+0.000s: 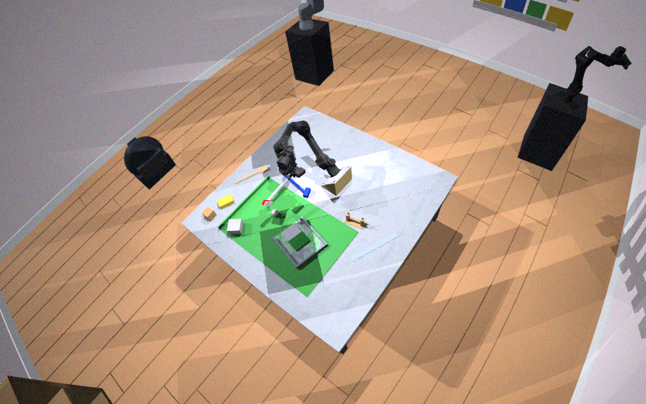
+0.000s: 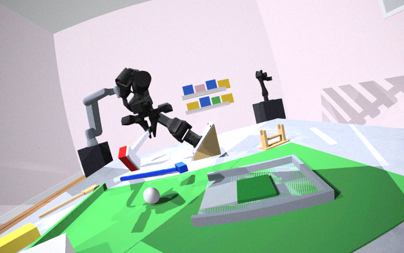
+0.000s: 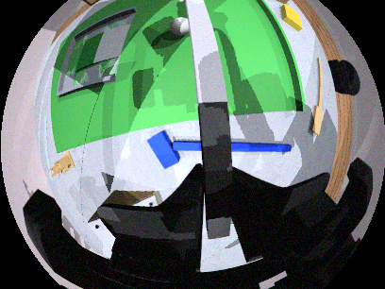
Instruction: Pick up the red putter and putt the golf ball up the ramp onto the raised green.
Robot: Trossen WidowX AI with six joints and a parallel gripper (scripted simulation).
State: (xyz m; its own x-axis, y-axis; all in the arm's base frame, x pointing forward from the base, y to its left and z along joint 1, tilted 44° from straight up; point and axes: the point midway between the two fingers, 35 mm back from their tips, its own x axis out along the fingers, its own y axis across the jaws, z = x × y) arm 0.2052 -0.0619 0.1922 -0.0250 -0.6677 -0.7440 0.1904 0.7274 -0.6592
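The blue putter lies 13 cm below my gripper tip, 4 cm to the right of it and 3 cm behind it. From my gripper tip the other things lie so: wooden stick 35 cm to the right, 14 cm below, 2 cm ahead; then white golf ball 22 cm ahead, 12 cm below, 2 cm to the right; then green mat 28 cm ahead, 14 cm below, 10 cm to the left.
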